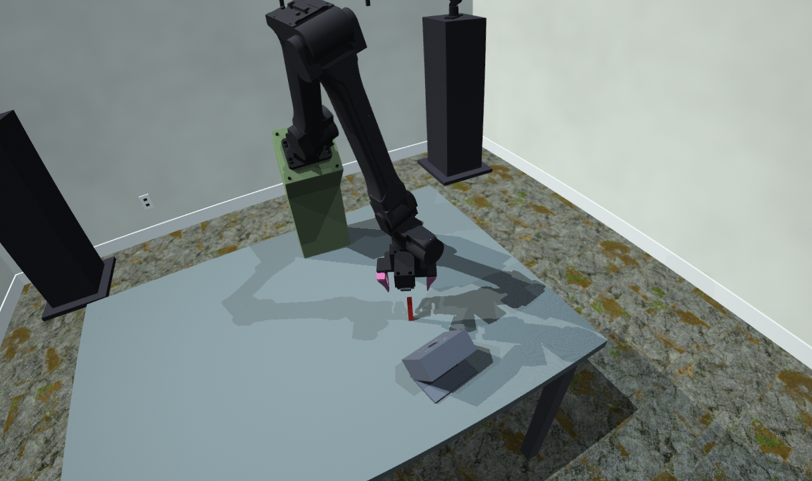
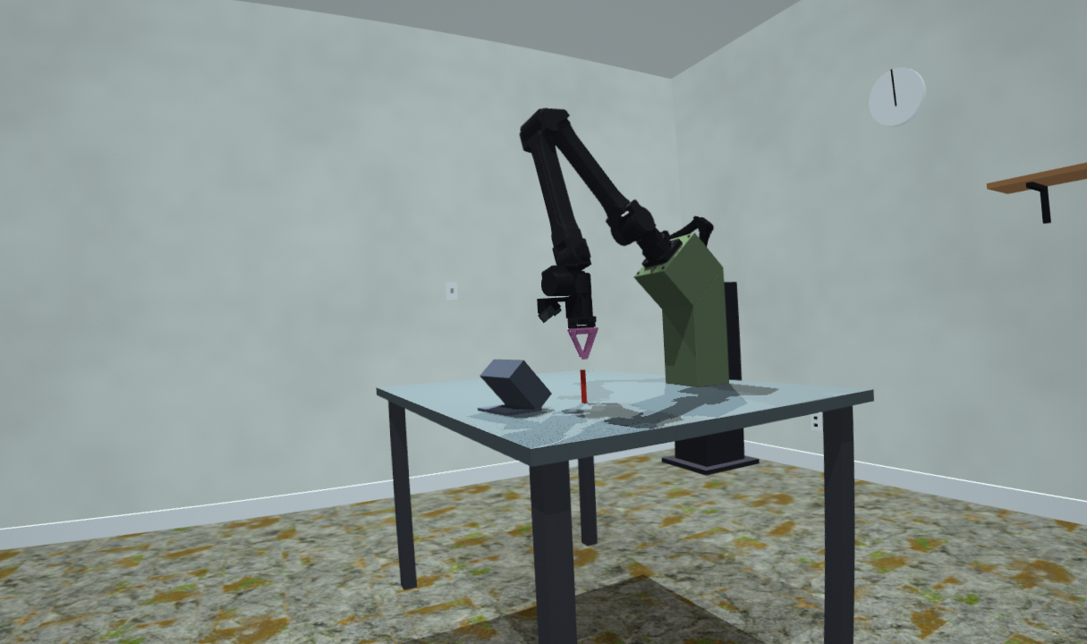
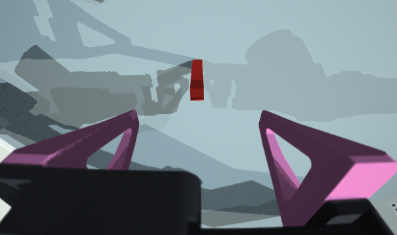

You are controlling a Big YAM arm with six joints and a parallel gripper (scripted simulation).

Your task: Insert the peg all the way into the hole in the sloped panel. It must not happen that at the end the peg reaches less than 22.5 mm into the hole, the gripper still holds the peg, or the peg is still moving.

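The red peg is 80 mm below my hand. Round my hand: thin dark base plate (200 mm ahead, 120 mm below, 10 mm to the right).
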